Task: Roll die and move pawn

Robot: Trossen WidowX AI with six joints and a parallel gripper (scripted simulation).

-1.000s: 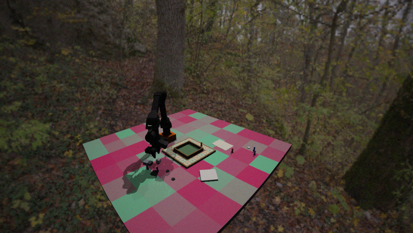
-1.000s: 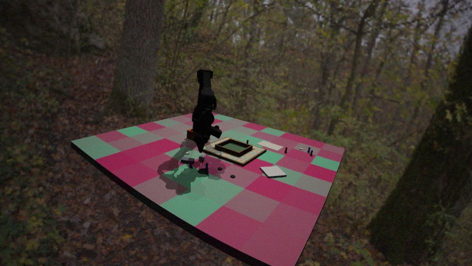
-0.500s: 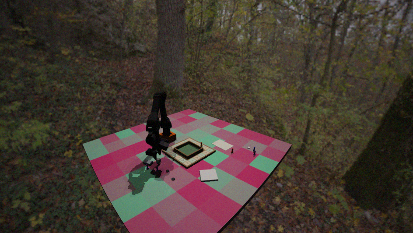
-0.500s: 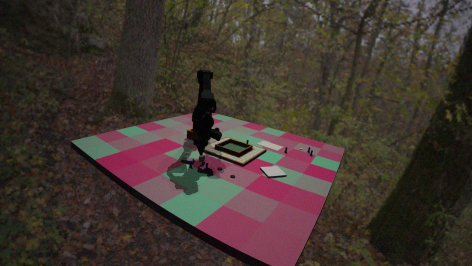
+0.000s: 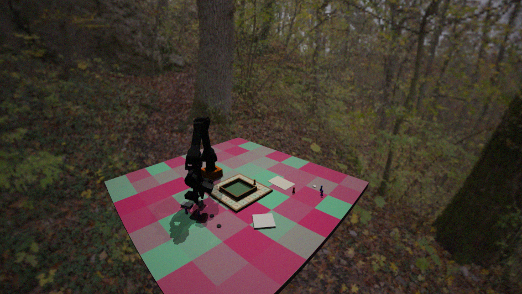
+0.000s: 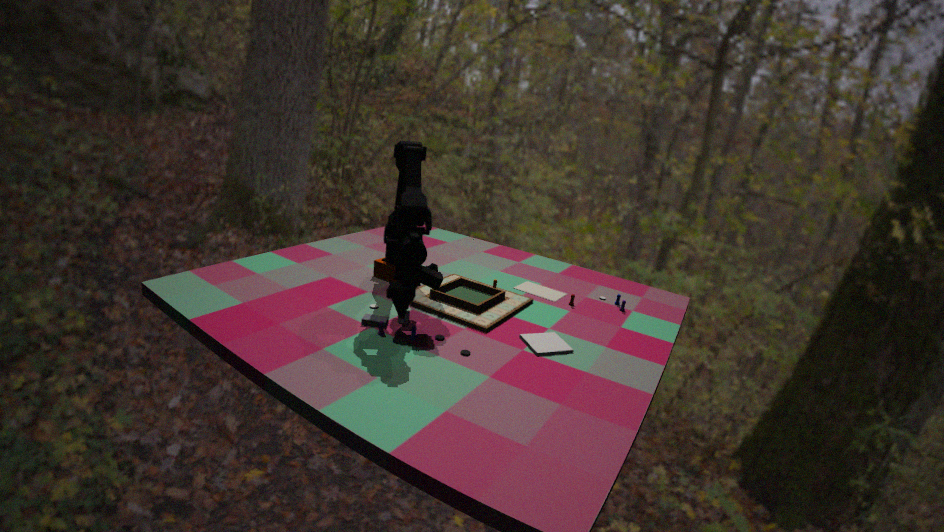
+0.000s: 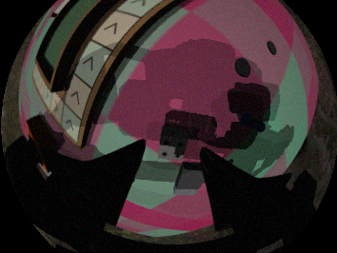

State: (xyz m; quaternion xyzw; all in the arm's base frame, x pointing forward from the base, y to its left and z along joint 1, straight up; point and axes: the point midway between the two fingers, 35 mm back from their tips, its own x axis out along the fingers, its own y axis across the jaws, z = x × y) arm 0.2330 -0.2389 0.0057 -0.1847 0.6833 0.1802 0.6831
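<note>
The die lies 10 mm below my gripper tip. Also, from my gripper tip: card: 500 mm to the left, 150 mm ahead, 20 mm below; orange pawn: 360 mm to the left, 60 mm ahead, 10 mm above; grey block: 60 mm to the right, 40 mm behind, 10 mm below.
</note>
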